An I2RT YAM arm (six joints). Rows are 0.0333 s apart.
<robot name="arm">
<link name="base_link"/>
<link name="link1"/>
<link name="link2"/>
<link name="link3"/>
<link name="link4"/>
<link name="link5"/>
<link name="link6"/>
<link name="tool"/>
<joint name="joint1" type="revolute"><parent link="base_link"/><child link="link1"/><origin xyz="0.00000 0.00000 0.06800" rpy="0.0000 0.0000 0.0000"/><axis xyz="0 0 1"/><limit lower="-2.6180" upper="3.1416"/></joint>
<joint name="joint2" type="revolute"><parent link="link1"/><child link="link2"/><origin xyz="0.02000 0.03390 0.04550" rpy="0.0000 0.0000 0.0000"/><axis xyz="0 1 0"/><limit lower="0.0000" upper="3.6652"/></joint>
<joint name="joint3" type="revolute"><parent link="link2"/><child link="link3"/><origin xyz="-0.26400 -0.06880 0.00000" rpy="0.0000 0.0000 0.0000"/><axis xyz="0 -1 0"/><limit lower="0.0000" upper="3.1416"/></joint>
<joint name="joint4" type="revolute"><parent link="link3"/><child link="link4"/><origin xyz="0.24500 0.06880 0.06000" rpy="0.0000 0.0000 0.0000"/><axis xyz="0 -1 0"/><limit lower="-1.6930" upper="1.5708"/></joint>
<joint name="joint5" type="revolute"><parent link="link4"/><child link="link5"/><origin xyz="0.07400 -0.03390 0.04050" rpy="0.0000 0.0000 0.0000"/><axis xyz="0 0 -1"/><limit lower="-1.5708" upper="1.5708"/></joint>
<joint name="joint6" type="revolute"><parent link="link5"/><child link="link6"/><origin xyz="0.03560 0.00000 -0.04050" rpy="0.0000 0.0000 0.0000"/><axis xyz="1 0 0"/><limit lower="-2.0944" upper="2.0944"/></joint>
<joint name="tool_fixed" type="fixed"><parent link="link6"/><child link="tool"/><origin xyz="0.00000 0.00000 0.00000" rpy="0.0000 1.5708 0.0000"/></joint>
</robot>
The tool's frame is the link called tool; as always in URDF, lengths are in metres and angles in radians.
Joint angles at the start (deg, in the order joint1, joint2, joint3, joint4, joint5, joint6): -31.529, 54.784, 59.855, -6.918, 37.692, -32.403
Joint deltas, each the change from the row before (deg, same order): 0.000, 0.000, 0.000, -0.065, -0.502, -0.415; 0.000, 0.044, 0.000, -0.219, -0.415, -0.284; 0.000, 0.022, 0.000, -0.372, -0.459, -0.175; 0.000, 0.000, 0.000, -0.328, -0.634, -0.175; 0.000, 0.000, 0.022, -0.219, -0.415, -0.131; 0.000, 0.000, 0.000, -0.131, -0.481, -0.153; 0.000, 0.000, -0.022, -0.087, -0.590, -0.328; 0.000, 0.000, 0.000, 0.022, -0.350, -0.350; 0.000, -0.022, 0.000, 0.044, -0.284, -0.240; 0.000, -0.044, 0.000, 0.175, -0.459, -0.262
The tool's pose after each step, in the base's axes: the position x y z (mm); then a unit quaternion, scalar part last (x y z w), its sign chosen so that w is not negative. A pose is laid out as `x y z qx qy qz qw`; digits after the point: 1 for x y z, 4 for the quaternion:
166.7 -127.5 407.2 0.2140 0.6837 -0.5449 0.4357
167.1 -127.5 406.6 0.2094 0.6866 -0.5439 0.4347
167.5 -127.5 405.9 0.2049 0.6900 -0.5421 0.4337
167.8 -127.3 405.3 0.1995 0.6933 -0.5396 0.4339
168.0 -127.2 405.0 0.1959 0.6955 -0.5381 0.4341
168.3 -127.1 404.8 0.1919 0.6973 -0.5364 0.4349
168.6 -126.9 404.5 0.1863 0.6995 -0.5350 0.4355
168.8 -126.8 404.5 0.1822 0.7006 -0.5350 0.4357
168.9 -126.7 404.7 0.1792 0.7010 -0.5348 0.4363
169.0 -126.5 405.1 0.1754 0.7010 -0.5343 0.4386

